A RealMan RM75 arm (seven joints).
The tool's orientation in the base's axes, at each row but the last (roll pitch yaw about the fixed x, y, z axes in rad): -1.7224, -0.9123, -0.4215; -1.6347, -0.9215, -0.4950; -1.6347, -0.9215, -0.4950; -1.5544, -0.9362, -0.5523; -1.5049, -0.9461, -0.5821; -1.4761, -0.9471, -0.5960; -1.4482, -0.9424, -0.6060
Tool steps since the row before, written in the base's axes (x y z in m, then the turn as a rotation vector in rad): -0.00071, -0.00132, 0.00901, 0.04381, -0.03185, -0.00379; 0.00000, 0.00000, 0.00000, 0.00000, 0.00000, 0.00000; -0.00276, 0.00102, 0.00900, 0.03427, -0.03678, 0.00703; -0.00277, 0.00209, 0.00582, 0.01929, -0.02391, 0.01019; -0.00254, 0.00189, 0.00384, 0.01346, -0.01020, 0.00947; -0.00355, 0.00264, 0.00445, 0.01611, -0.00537, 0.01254; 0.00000, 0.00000, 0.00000, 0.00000, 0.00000, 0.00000
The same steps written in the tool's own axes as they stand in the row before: 0.00706, -0.00531, -0.00232, 0.02944, 0.04542, -0.00433; 0.00000, 0.00000, 0.00000, 0.00000, 0.00000, 0.00000; 0.00541, -0.00772, -0.00091, 0.03440, 0.03464, -0.01390; 0.00264, -0.00623, 0.00043, 0.02538, 0.01712, -0.01052; 0.00127, -0.00479, 0.00050, 0.01754, 0.00804, -0.00165; 0.00103, -0.00614, 0.00078, 0.01973, 0.00635, 0.00402; 0.00000, 0.00000, 0.00000, 0.00000, 0.00000, 0.00000
